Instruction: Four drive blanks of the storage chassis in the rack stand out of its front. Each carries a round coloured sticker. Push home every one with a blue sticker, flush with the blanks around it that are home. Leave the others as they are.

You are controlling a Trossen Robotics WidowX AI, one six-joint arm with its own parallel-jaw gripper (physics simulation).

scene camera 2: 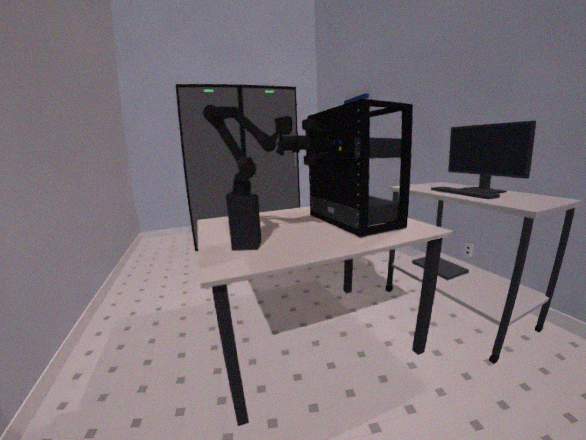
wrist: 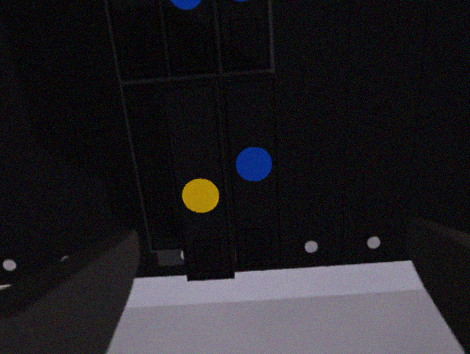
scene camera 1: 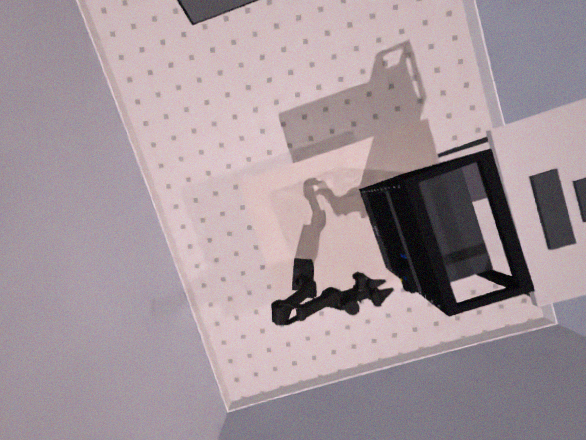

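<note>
The black rack holds the storage chassis. In the wrist view, a blank with a yellow sticker stands out, its end overlapping the rack's edge. Beside it is a blank with a blue sticker; how far it stands out is hard to tell. Two more blue stickers are cut by the top edge of the wrist view; their blanks' depth is unclear. My gripper is open and empty in front of the chassis, fingers spread either side of the yellow and nearer blue stickers.
The rack stands on the table. A blue object lies on top of the rack. A side table with a monitor and keyboard stands to the right. A dark cabinet stands behind the arm.
</note>
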